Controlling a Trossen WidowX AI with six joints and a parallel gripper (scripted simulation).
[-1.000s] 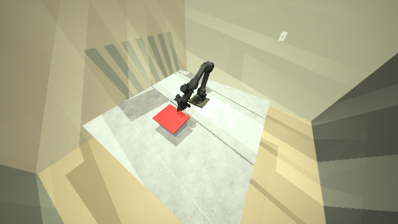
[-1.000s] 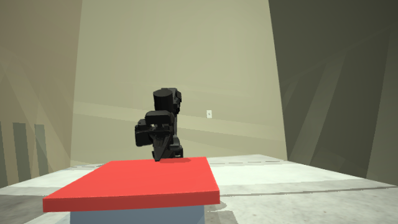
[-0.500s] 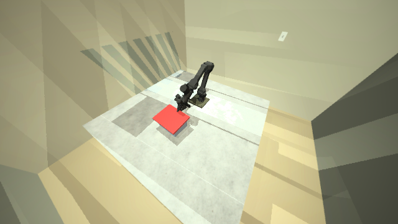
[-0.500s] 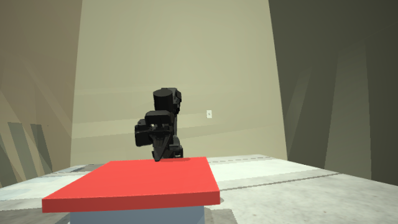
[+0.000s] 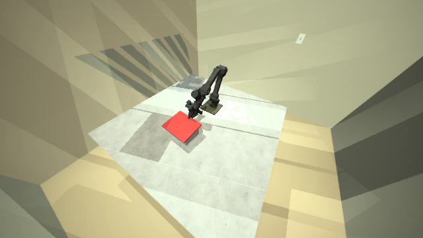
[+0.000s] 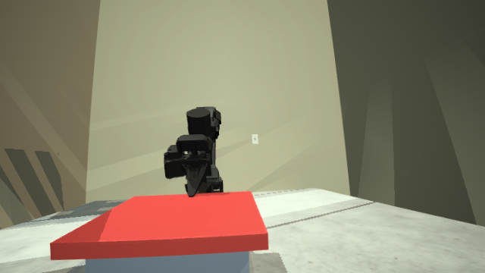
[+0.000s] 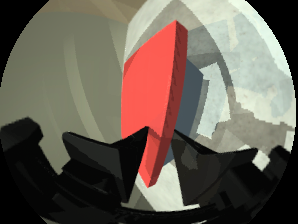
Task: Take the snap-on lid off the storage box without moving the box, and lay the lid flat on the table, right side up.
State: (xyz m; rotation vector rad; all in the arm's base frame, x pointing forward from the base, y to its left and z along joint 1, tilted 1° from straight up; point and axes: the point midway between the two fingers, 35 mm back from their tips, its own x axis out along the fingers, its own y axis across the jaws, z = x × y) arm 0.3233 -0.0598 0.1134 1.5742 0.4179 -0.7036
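Right now my gripper tip is 8 cm short of the red lid and 2 cm to the left of it. From my gripper tip the other things lie so: storage box 7 cm ahead, 1 cm to the right, 6 cm below.
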